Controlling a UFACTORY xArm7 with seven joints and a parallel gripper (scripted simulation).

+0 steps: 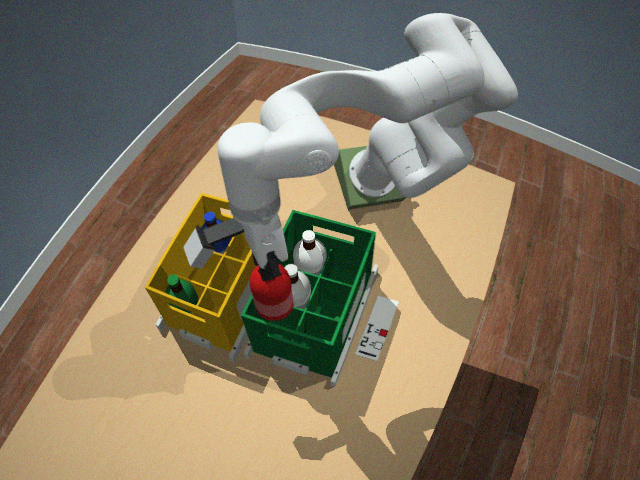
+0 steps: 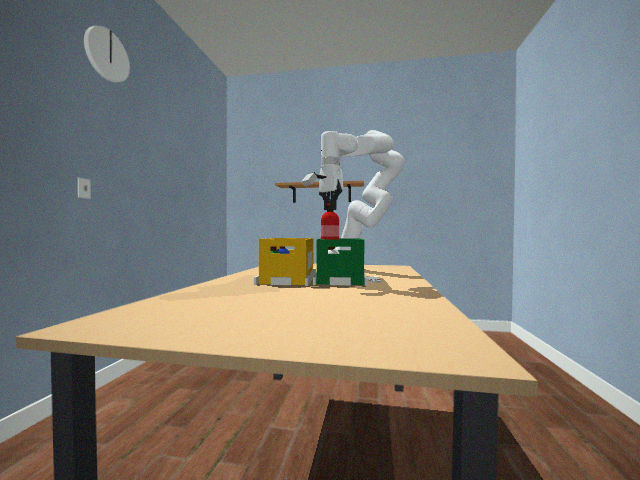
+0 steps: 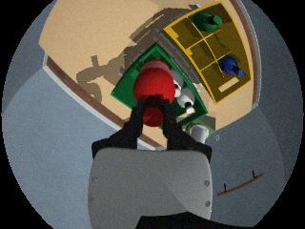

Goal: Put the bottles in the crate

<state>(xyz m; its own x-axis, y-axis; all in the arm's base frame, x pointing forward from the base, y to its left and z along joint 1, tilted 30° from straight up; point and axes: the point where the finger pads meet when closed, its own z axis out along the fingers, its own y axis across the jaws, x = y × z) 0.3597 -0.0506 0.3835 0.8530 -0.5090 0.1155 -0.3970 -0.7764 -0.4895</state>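
The red-labelled bottle is 7 cm below my hand. From my hand the other things lie so: green-labelled bottle: 10 cm ahead, 21 cm to the right, 23 cm below; then green crate: 10 cm behind, 1 cm to the left, 23 cm below; then yellow crate: 19 cm to the right, 23 cm below.
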